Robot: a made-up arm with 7 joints. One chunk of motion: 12 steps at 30 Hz.
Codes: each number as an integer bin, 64 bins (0 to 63) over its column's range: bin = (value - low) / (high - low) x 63, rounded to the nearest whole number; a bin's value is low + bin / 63 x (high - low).
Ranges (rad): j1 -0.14..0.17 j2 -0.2..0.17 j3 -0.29..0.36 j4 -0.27..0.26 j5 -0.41..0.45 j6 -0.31..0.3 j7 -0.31..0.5
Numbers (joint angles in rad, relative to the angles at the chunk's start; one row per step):
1: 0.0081 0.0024 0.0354 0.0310 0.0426 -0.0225 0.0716
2: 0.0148 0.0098 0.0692 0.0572 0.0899 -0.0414 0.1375
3: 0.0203 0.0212 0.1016 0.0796 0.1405 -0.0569 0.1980
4: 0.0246 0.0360 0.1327 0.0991 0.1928 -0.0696 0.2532
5: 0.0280 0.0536 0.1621 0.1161 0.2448 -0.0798 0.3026
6: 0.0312 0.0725 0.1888 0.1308 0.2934 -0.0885 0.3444
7: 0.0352 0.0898 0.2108 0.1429 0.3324 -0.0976 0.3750
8: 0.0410 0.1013 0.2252 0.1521 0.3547 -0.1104 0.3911
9: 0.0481 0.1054 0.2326 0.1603 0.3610 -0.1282 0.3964
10: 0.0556 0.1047 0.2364 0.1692 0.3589 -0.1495 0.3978
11: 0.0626 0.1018 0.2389 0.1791 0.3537 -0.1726 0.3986
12: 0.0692 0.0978 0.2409 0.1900 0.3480 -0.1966 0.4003
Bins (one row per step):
1: 30 34 32 36 33 30 30
2: 31 36 35 39 37 28 35
3: 33 38 38 42 40 26 40
4: 33 40 41 44 44 25 44
5: 34 43 44 46 48 24 48
6: 35 46 46 48 52 23 51
7: 36 49 49 49 54 22 53
8: 37 51 50 50 56 21 55
9: 38 52 51 51 56 19 55
10: 40 52 51 52 56 17 55
11: 41 51 51 53 56 14 55
12: 43 51 51 55 56 12 55

